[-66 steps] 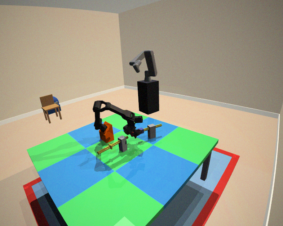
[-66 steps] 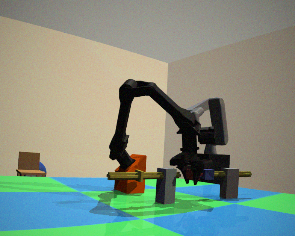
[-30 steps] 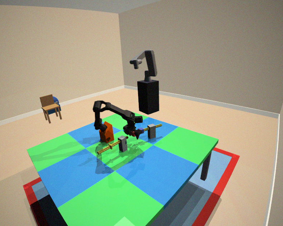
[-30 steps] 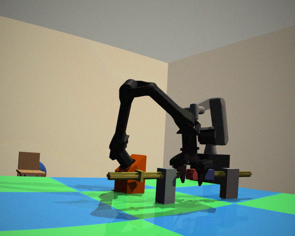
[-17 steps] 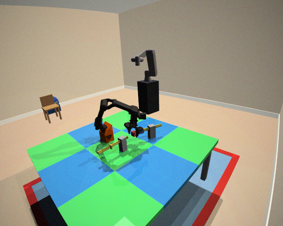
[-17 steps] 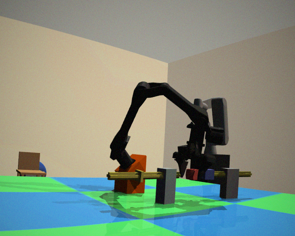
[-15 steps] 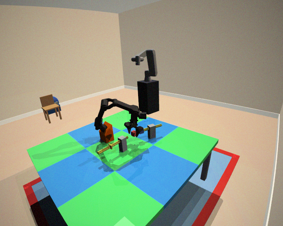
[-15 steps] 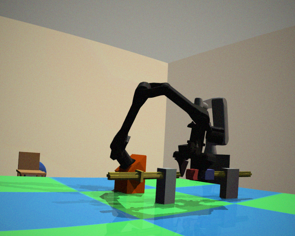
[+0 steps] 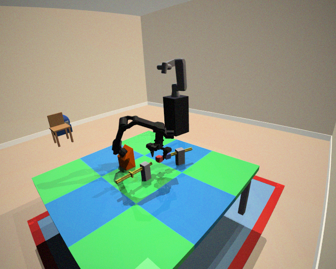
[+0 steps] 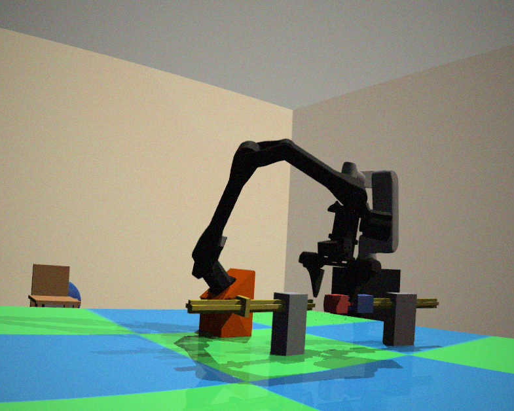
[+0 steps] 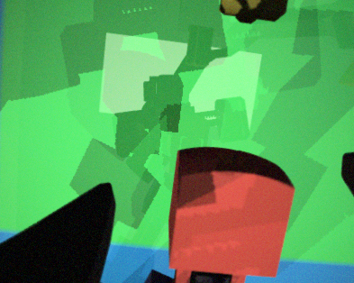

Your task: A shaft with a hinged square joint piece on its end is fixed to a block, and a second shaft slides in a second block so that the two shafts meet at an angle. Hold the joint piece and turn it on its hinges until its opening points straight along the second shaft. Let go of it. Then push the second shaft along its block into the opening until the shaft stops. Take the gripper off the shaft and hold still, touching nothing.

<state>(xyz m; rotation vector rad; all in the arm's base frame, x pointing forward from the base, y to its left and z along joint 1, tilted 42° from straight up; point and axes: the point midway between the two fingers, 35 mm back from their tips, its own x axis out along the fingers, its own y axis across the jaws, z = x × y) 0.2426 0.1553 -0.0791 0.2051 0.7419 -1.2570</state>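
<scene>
My gripper tip is now 20 mm to the right of the red joint piece and 10 mm above it.
</scene>
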